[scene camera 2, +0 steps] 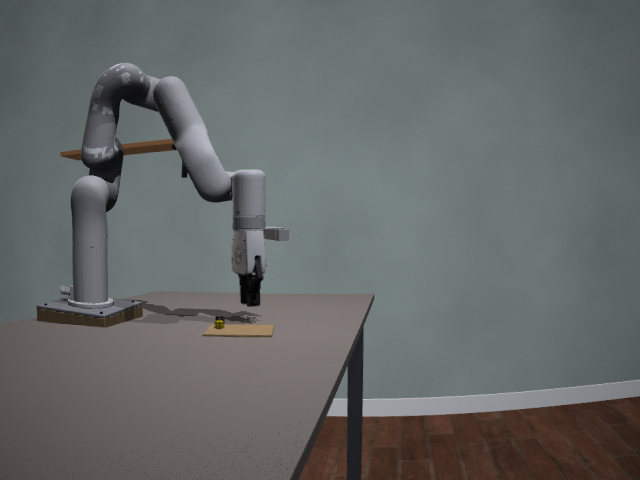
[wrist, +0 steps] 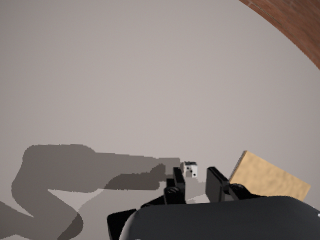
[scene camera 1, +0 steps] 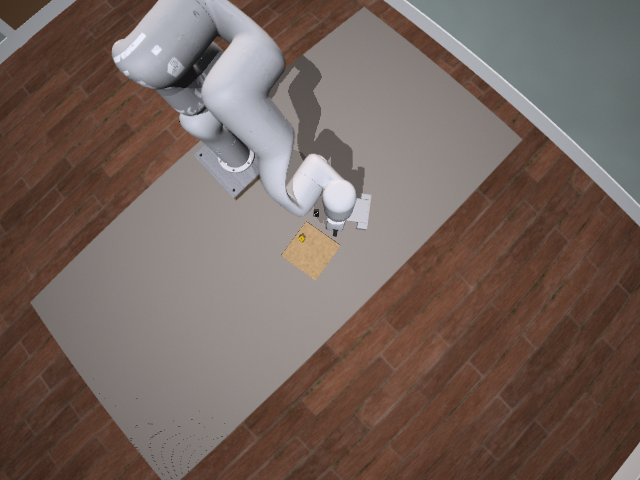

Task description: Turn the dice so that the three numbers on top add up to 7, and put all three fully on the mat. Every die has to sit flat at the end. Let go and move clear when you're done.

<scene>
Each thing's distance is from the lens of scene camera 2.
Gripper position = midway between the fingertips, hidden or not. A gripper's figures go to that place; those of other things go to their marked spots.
my gripper (scene camera 2: 250, 304): 1.32 m
tan mat (scene camera 2: 229, 330): 1.18 m
</scene>
